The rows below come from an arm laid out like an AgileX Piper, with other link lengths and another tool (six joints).
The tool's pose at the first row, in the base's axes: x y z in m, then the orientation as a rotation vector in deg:
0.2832, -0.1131, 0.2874, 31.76, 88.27, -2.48
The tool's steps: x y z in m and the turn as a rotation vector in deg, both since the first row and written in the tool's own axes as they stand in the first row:
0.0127, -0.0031, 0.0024, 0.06, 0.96, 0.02
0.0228, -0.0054, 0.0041, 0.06, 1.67, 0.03
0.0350, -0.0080, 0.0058, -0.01, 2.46, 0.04
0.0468, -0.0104, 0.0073, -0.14, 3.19, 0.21
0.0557, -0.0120, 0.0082, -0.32, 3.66, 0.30
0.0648, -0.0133, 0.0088, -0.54, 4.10, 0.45
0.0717, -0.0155, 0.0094, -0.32, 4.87, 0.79
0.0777, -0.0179, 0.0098, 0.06, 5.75, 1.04
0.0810, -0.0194, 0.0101, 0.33, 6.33, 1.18
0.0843, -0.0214, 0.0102, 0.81, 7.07, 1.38
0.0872, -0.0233, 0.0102, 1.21, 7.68, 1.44
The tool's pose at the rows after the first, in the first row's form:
0.2850, -0.1127, 0.2742, 31.91, 89.20, -2.25
0.2863, -0.1122, 0.2638, 31.99, 89.89, -2.05
0.2876, -0.1113, 0.2513, 32.02, 90.65, -1.77
0.2888, -0.1102, 0.2393, 32.11, 91.31, -1.34
0.2895, -0.1092, 0.2303, 32.08, 91.73, -1.00
0.2901, -0.1077, 0.2212, 32.06, 92.10, -0.59
0.2902, -0.1077, 0.2140, 32.57, 92.76, -0.28
0.2900, -0.1080, 0.2075, 33.15, 93.56, -0.14
0.2900, -0.1084, 0.2039, 33.53, 94.10, -0.07
0.2895, -0.1092, 0.2001, 34.14, 94.79, -0.09
0.2890, -0.1099, 0.1968, 34.56, 95.39, -0.18

